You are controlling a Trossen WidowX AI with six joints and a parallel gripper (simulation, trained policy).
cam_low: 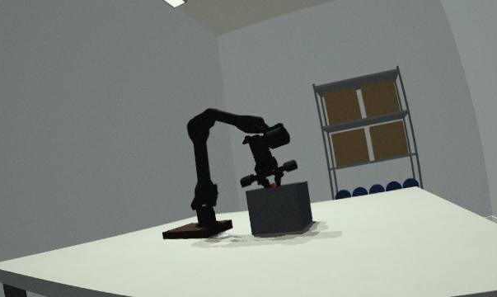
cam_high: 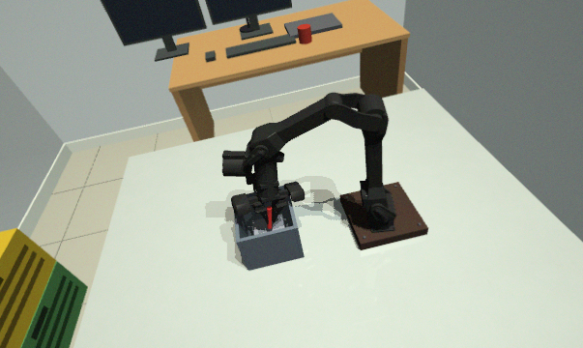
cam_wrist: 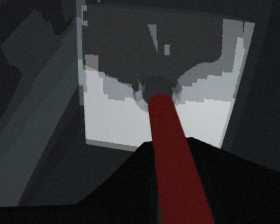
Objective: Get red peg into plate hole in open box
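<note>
Right now the red peg is 1 cm to the right of my gripper tip and 1 cm above it. Round my gripper tip: pale plate 5 cm below, 1 cm to the right, 1 cm ahead.
</note>
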